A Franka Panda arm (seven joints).
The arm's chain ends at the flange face. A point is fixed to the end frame.
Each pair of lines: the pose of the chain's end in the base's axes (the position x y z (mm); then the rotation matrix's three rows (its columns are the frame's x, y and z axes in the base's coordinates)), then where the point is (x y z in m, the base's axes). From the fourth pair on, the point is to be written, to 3 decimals.
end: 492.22 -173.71 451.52; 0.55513 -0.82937 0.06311; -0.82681 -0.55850 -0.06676; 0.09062 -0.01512 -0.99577
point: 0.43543 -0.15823 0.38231
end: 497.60 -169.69 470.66; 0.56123 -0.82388 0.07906; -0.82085 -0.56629 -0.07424; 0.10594 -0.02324 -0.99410
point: 0.44174 -0.15530 0.40046
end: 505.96 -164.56 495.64; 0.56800 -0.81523 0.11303; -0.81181 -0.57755 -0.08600; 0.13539 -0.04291 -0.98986
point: 0.45229 -0.15183 0.42345
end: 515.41 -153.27 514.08; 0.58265 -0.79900 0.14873; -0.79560 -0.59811 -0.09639; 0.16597 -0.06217 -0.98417
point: 0.464 -0.143 0.440
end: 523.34 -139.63 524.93; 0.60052 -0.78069 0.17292; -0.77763 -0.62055 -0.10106; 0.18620 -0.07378 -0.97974
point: 0.473 -0.131 0.450
